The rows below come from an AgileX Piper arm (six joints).
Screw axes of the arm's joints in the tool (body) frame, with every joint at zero. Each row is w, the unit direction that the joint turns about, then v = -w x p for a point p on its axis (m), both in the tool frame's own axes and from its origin. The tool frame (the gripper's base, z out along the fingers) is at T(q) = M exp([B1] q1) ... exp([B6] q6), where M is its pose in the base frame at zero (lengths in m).
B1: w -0.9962 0 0.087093 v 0.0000 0.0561 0.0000
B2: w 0 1 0 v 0.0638 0.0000 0.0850
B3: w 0 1 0 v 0.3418 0.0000 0.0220
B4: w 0 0 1 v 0.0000 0.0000 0.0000
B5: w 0 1 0 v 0.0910 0.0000 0.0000
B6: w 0 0 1 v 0.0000 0.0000 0.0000
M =
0.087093 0 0.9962 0.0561
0 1 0 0.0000
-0.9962 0 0.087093 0.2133
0 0 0 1
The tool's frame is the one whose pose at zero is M.
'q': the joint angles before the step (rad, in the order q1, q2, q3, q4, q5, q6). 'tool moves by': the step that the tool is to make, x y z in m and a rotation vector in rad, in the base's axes. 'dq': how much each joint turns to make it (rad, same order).
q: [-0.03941, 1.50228, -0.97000, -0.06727, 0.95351, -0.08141]
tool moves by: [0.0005, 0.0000, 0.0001, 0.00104, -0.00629, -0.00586]
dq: [-0.00001, -0.00011, 0.00009, 0.00001, -0.00589, 0.00631]
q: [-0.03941, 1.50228, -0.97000, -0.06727, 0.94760, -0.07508]
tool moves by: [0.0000, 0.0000, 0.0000, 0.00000, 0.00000, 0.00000]
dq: [0.00000, 0.00000, 0.00000, 0.00000, 0.00000, 0.00000]
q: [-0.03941, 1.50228, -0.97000, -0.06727, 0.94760, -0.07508]
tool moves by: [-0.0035, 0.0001, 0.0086, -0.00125, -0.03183, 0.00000]
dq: [-0.00015, -0.03174, -0.00020, 0.00005, 0.00007, -0.00018]
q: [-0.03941, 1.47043, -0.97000, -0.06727, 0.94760, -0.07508]
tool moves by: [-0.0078, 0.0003, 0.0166, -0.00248, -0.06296, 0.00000]
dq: [-0.00003, -0.06300, 0.00009, 0.00001, -0.00009, -0.00003]
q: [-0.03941, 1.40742, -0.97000, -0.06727, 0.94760, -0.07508]
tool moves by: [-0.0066, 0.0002, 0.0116, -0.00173, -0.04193, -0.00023]
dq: [-0.00021, -0.04559, 0.00000, 0.00008, 0.00361, -0.00025]
